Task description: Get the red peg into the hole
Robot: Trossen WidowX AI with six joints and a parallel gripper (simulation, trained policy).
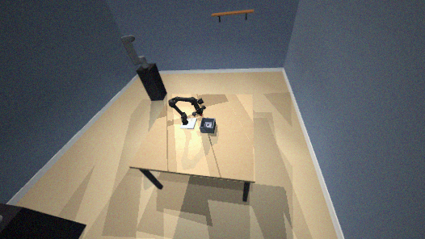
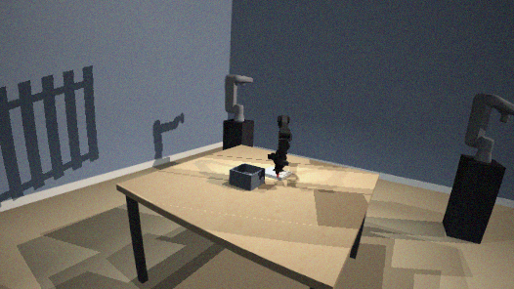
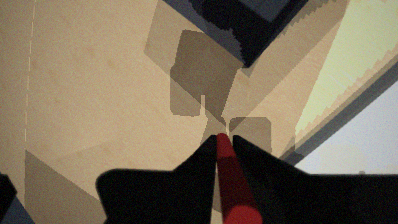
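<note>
The dark box is 15 cm to the right of my gripper tip, 10 cm ahead of it and 4 cm below it. The rest, counted from my gripper tip: red peg 2 cm above, 1 cm behind.
</note>
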